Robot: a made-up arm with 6 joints. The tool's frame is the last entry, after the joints. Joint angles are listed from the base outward. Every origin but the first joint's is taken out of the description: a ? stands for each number. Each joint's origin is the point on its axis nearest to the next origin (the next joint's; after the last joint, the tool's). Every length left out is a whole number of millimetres.
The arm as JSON. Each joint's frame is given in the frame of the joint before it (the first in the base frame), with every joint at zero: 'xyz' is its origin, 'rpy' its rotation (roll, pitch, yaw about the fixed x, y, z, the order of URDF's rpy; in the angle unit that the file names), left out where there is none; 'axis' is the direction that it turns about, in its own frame. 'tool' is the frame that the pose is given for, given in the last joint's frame.
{
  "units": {
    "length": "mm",
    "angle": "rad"
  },
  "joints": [
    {
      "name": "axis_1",
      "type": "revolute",
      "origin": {
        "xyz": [
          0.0,
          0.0,
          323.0
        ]
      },
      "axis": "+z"
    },
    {
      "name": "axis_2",
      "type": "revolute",
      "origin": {
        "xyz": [
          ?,
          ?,
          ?
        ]
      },
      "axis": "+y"
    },
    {
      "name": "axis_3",
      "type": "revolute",
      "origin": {
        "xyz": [
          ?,
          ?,
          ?
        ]
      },
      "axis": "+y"
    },
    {
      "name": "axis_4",
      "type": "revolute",
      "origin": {
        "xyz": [
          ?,
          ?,
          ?
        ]
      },
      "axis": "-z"
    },
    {
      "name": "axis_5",
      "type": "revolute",
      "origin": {
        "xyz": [
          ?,
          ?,
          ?
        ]
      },
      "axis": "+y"
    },
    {
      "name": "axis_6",
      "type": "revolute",
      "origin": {
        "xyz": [
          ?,
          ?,
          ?
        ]
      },
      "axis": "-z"
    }
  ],
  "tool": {
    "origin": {
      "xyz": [
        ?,
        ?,
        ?
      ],
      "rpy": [
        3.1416,
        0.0,
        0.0
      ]
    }
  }
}
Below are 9 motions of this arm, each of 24 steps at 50 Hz.
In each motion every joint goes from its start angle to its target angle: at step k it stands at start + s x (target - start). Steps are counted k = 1, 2, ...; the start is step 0. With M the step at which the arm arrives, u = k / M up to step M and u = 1 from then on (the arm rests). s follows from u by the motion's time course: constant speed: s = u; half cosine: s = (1 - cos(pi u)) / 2; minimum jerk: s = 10 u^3 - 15 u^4 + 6 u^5.
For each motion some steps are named. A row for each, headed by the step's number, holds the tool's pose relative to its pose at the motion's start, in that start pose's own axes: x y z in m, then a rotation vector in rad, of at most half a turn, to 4 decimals.
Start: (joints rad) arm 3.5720 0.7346 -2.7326 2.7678 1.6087 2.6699
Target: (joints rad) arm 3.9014 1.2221 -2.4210 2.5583 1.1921 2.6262
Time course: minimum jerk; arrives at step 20
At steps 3, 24:
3: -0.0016 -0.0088 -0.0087 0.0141 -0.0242 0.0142
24: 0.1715 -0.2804 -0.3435 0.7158 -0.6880 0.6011

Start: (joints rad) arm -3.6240 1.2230 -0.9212 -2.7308 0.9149 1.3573
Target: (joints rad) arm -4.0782 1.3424 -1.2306 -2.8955 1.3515 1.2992
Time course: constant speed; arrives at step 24
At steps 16, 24:
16: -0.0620 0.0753 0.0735 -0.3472 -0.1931 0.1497
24: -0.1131 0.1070 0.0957 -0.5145 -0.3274 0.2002

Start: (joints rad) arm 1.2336 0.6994 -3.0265 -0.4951 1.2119 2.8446
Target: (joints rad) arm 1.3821 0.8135 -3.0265 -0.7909 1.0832 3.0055
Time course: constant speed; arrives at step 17
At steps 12, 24:
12: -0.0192 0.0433 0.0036 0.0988 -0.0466 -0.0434
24: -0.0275 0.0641 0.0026 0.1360 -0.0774 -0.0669

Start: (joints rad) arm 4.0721 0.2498 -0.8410 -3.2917 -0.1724 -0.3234
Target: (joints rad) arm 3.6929 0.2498 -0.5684 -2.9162 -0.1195 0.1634
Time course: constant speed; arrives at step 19
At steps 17, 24:
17: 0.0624 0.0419 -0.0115 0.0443 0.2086 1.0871
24: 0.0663 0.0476 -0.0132 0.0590 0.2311 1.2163

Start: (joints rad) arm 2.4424 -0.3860 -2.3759 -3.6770 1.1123 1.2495
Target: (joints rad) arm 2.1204 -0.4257 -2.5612 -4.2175 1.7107 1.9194
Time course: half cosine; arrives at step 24
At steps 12, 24:
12: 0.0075 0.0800 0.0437 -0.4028 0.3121 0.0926
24: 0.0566 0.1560 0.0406 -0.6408 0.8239 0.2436

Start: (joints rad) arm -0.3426 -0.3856 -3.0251 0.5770 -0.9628 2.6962
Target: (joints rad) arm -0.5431 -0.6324 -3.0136 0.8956 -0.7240 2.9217
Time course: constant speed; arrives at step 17
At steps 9, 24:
9: -0.0261 0.0205 0.0257 -0.0290 0.0415 0.2428
24: -0.0489 0.0476 0.0418 -0.0798 0.0947 0.4717

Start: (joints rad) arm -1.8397 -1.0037 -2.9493 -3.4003 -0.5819 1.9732
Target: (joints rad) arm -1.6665 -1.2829 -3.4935 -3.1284 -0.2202 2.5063
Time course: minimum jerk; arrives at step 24
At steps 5, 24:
5: 0.0043 0.0206 -0.0011 -0.0682 0.0257 0.0669
24: -0.0032 0.3103 -0.1644 -1.0137 0.6347 0.8777

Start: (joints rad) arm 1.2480 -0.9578 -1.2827 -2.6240 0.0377 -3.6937
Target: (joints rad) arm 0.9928 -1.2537 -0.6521 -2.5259 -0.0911 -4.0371
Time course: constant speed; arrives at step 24
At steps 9, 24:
9: -0.0546 0.0103 -0.0328 -0.0403 -0.1707 -0.1481
24: -0.1404 0.0275 -0.1008 -0.0870 -0.4626 -0.3539

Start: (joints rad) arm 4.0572 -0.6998 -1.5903 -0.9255 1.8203 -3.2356
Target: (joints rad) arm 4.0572 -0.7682 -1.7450 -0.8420 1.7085 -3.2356
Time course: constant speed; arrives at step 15
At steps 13, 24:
13: 0.0018 -0.0365 -0.0475 -0.0799 -0.2270 0.1330
24: 0.0033 -0.0426 -0.0551 -0.0907 -0.2627 0.1536

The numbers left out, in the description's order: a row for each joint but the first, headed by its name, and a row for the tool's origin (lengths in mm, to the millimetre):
axis_2: 0.0 0.0 0.0
axis_3: 33.0 0.0 177.0
axis_4: 47.0 0.0 -207.0
axis_5: 0.0 0.0 0.0
axis_6: 120.0 0.0 -154.0
tool: 0.0 0.0 0.0

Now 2 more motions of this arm.
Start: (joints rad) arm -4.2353 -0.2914 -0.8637 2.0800 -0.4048 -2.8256
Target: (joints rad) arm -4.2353 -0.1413 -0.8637 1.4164 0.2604 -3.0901
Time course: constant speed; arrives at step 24
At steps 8, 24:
8: 0.0422 0.0084 0.0308 0.0350 0.1997 -0.3133
24: 0.1216 -0.0333 0.0703 0.2180 0.5935 -0.9383

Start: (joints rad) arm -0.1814 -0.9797 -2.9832 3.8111 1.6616 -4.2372
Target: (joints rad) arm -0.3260 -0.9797 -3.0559 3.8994 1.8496 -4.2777
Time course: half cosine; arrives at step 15
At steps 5, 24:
5: 0.0169 0.0008 0.0011 -0.0401 0.0189 0.0221
24: 0.0655 0.0076 0.0002 -0.1613 0.0593 0.0889

